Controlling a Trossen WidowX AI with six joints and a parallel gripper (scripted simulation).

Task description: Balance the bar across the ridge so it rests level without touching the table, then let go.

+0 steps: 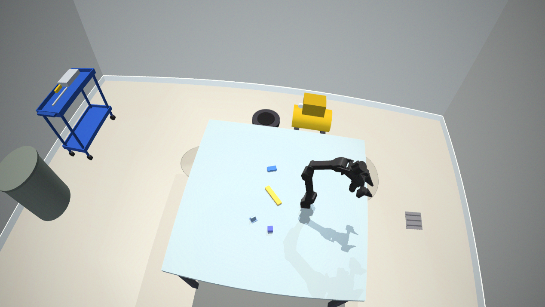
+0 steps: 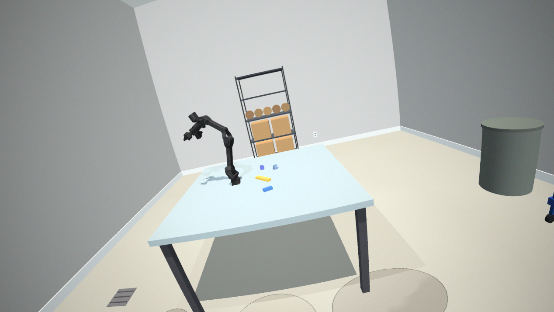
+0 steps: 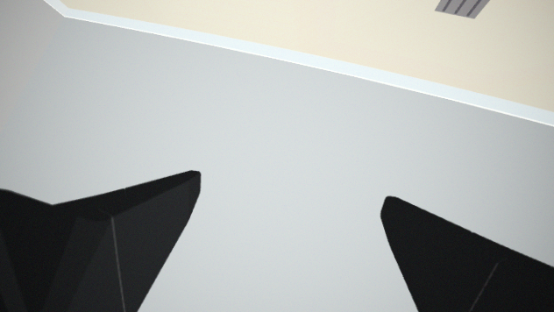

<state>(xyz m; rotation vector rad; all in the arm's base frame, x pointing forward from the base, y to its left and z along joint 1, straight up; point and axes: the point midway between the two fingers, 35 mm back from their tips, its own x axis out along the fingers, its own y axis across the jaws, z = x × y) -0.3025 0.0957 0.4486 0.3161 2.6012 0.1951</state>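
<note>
Right now the yellow bar is 56 cm ahead of my gripper tip, 13 cm to the right of it and 42 cm below it. Round my gripper tip: cube: 54 cm ahead, 12 cm to the left, 42 cm below.
</note>
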